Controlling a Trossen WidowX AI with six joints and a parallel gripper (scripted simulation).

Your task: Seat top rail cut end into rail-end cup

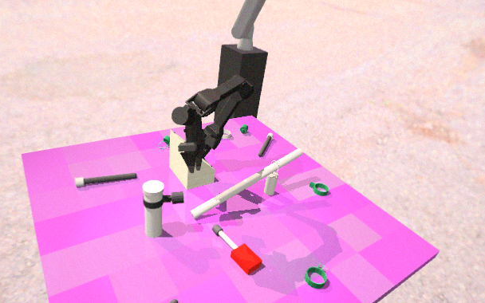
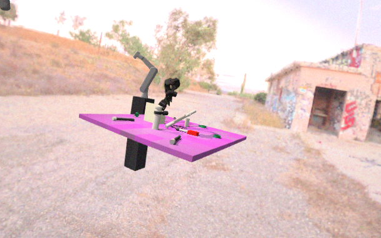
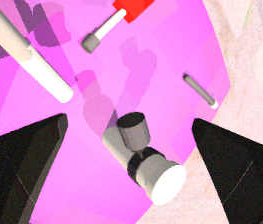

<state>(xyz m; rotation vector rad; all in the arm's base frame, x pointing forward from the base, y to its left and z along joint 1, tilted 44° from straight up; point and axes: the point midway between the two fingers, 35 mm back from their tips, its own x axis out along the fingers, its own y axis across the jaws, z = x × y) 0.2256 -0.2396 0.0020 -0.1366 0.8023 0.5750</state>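
Now: gripper tip 80 mm to the left of the rail-end cup and 80 mm above it. The rest, counted from my gripper tip: small white post (400 mm to the left, 130 mm below, 10 mm ahead); then red-handled tool (220 mm below, 180 mm ahead, 50 mm to the left).
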